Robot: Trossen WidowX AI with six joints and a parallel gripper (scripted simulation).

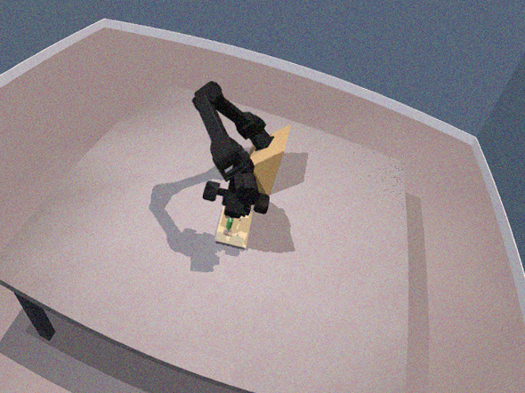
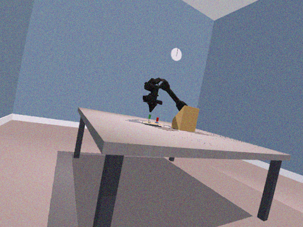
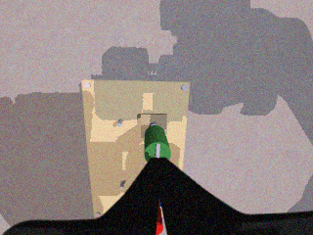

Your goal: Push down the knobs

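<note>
My gripper tip is now 3 cm above the green knob. The rest, counted from my gripper tip: red knob 8 cm behind, 4 cm below, 2 cm to the right.
</note>
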